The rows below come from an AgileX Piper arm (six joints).
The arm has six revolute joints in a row. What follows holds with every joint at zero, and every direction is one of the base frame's.
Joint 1 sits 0.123 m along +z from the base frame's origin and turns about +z.
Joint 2 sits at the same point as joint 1 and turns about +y.
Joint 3 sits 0.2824 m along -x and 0.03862 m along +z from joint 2 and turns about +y.
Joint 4 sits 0.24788 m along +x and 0.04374 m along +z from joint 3 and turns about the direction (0.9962, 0, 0.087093).
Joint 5 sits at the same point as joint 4 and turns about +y.
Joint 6 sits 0.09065 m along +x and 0.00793 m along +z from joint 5 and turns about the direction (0.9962, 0, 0.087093).
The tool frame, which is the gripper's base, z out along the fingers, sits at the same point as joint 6; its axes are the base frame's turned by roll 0, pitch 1.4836 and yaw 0 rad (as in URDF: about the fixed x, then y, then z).
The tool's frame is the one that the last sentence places.
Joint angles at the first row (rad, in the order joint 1, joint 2, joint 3, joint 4, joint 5, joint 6):
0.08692 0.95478 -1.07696 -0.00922 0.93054 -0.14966
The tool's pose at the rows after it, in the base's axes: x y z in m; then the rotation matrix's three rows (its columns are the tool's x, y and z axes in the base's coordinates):
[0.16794, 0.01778, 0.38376], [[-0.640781, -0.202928, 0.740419], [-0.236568, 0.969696, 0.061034], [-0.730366, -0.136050, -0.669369]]
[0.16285, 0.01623, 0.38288], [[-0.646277, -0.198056, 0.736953], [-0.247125, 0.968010, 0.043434], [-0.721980, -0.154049, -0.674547]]
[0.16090, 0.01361, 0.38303], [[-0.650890, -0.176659, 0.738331], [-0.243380, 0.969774, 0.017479], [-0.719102, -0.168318, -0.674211]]
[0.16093, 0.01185, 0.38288], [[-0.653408, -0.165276, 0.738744], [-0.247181, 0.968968, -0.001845], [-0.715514, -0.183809, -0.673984]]
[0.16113, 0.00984, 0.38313], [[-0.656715, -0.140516, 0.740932], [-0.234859, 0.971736, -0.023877], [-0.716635, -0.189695, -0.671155]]
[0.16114, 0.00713, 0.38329], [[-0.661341, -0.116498, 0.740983], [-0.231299, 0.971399, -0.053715], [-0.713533, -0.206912, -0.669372]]
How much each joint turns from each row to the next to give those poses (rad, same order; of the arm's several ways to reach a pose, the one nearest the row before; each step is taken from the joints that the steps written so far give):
0.03406 -0.03152 0.03355 -0.02638 0.01084 0.01239
0.00649 -0.01670 0.00857 -0.02631 0.01652 0.00901
0.00009 -0.00705 0.00231 -0.03140 0.00695 0.02176
-0.00001 -0.00021 0.00079 -0.02336 0.00179 0.00945
-0.00006 -0.00001 0.00004 -0.02707 -0.00003 0.02802
0.00005 0.00002 0.00000 -0.03600 0.00395 0.02386

